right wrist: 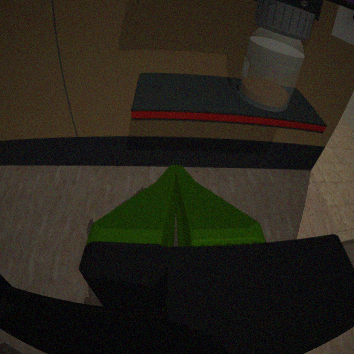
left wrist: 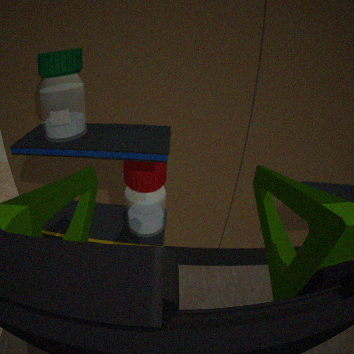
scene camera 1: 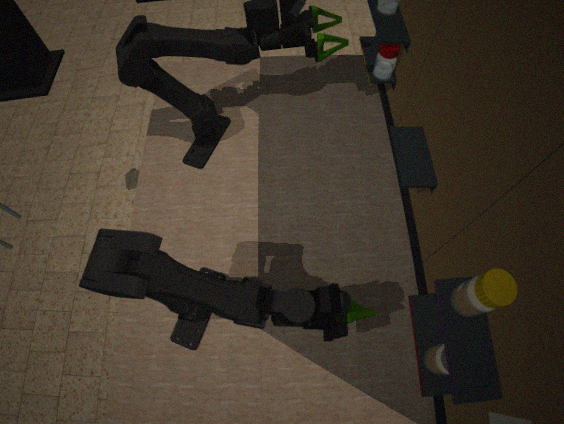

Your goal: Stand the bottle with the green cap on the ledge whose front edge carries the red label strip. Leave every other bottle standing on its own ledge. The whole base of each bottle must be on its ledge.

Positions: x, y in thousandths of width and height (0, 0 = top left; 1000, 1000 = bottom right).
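Scene:
The left gripper appears in the left wrist view (493, 493) and in scene camera 1 (613, 72), while in the right wrist view it is out of frame. As for the right gripper, scene camera 1 (664, 739) has it, and so does the right wrist view (496, 493); it is out of frame in the left wrist view. A red-capped bottle can be seen in the left wrist view (408, 549) and in scene camera 1 (685, 140), though it is out of frame in the right wrist view. A yellow-capped bottle appears in scene camera 1 (880, 680); it is out of frame in the left wrist view, and it is out of frame in the right wrist view.

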